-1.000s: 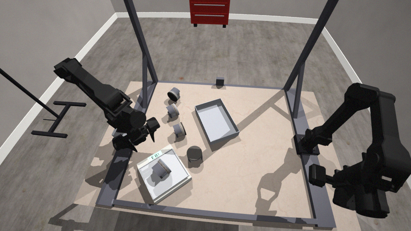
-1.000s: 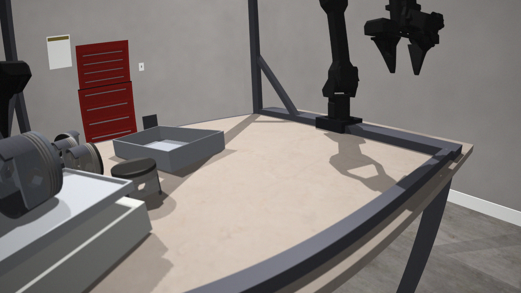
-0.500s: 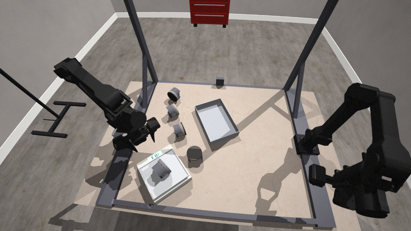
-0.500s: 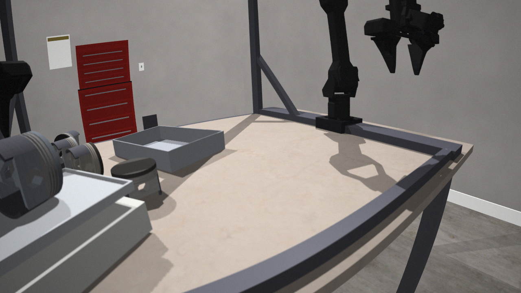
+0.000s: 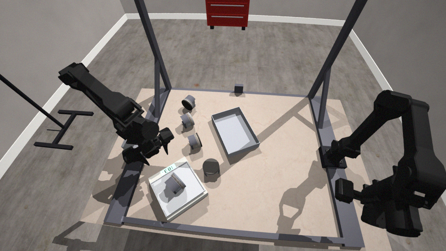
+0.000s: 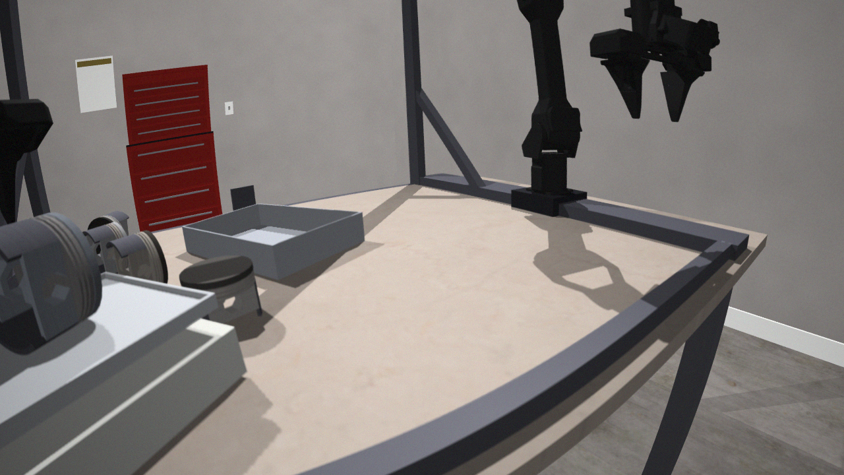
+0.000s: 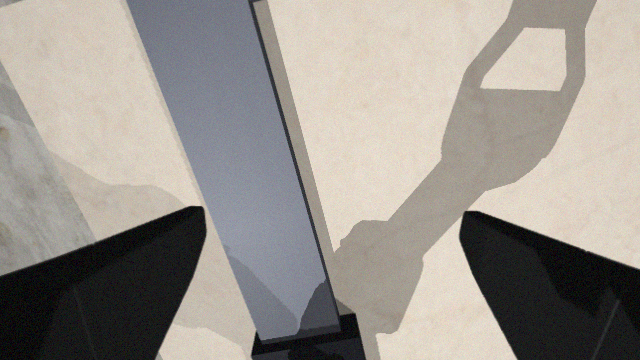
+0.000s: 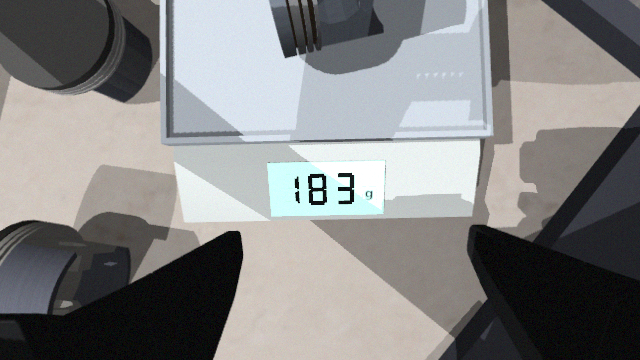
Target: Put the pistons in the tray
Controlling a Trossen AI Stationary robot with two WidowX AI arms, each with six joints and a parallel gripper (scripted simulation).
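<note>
The scale pan lies 90 mm ahead of my right hand, 90 mm to the left of it and 100 mm below it. The rest, counted from my right hand: scale 90 mm ahead, 80 mm to the left, 120 mm below; steel parts tray 220 mm behind, 300 mm to the left, 140 mm below.
</note>
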